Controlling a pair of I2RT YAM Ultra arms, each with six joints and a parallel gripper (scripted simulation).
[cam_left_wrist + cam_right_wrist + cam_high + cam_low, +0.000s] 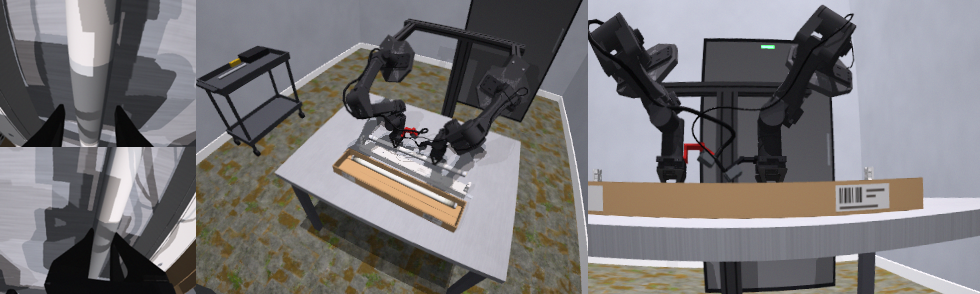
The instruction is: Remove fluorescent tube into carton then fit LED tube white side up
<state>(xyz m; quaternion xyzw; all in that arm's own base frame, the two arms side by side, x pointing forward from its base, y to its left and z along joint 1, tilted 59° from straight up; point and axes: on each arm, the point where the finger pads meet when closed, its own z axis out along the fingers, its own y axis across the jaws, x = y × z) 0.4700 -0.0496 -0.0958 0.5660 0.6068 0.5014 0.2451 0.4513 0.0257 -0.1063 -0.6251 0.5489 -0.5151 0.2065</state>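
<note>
Now: left hand 12 cm to the left of the LED tube and 1 cm above it. The rest, counted from my left hand: light fixture 10 cm ahead, 10 cm to the right, 3 cm above; then carton 25 cm ahead, 11 cm to the right, 1 cm above; then old fluorescent tube 20 cm ahead, 11 cm to the right.
The LED tube is 120 mm to the left of my right hand and 10 mm below it. From my right hand the other things lie so: light fixture (100 mm ahead, 140 mm to the left, 30 mm above); carton (250 mm ahead, 130 mm to the left, 10 mm above); old fluorescent tube (200 mm ahead, 130 mm to the left).
</note>
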